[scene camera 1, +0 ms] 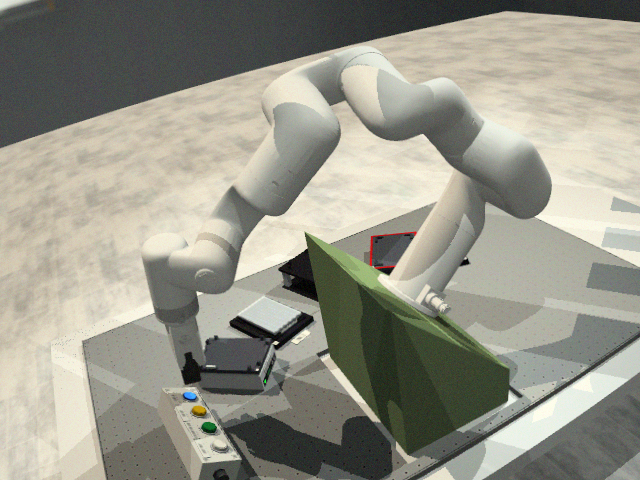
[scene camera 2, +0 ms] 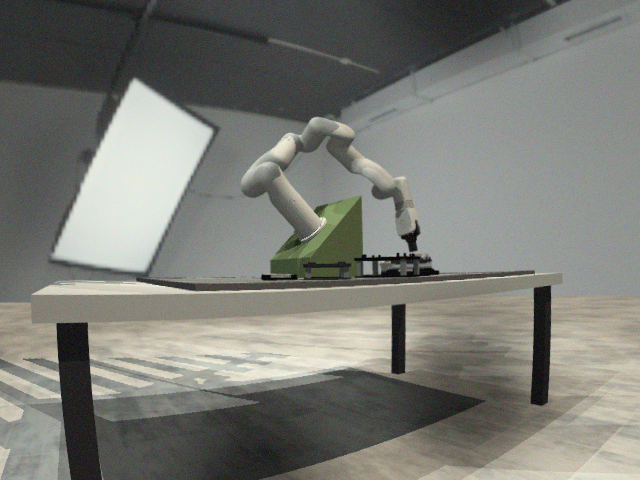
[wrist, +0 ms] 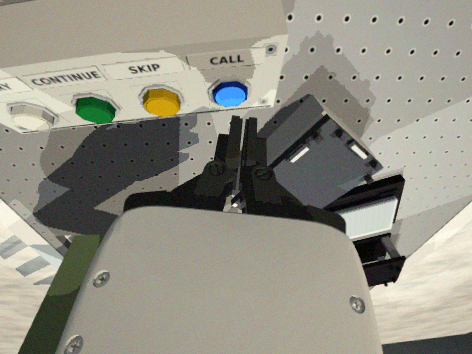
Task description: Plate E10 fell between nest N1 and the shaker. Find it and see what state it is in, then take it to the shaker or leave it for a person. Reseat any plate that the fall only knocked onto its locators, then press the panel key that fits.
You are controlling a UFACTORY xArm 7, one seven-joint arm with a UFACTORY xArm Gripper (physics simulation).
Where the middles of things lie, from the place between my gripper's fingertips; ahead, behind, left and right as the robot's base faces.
My gripper is now 10 mm past the blue CALL button (wrist: 227,94), 20 mm to the right of it and 30 mm above it. The rest, counted from my hand: N2 station (scene camera 1: 306,319) (170 mm ahead, 240 mm to the right, 80 mm below); then green CONTINUE button (wrist: 92,109) (110 mm behind, 20 mm to the left, 30 mm below); then yellow SKIP button (wrist: 161,102) (60 mm behind, 20 mm to the left, 30 mm below).
